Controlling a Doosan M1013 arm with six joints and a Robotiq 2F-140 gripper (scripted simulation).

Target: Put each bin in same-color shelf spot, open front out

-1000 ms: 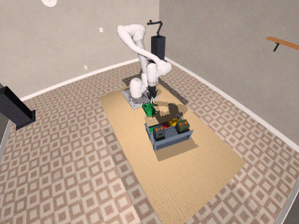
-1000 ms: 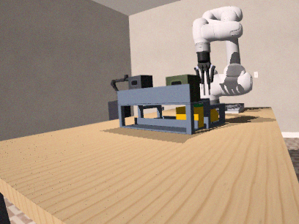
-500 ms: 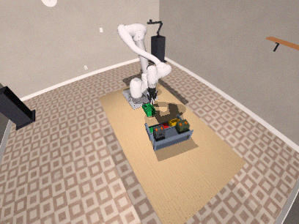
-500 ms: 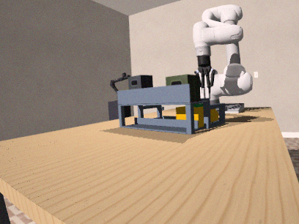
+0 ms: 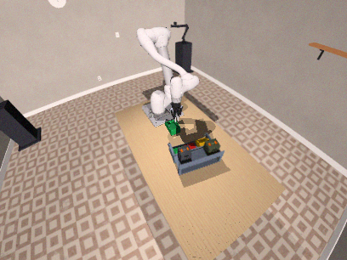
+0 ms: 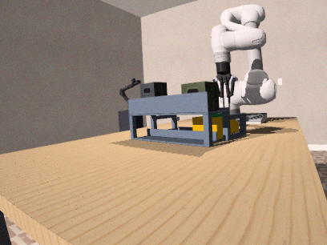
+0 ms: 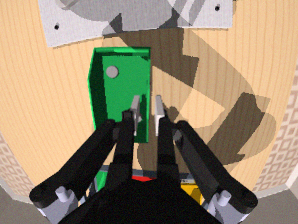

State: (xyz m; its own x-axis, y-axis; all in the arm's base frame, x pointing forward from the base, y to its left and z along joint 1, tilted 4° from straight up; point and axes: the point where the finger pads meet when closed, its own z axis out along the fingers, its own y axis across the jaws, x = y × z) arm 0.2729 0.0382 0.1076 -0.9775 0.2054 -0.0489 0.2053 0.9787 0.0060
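My hand is 10 mm past the green bin, 50 mm to the left of it and 80 mm above it. Round my hand: dark box 390 mm ahead, 220 mm to the right, 40 mm above; then yellow bin 370 mm ahead, 30 mm to the left, 80 mm below.
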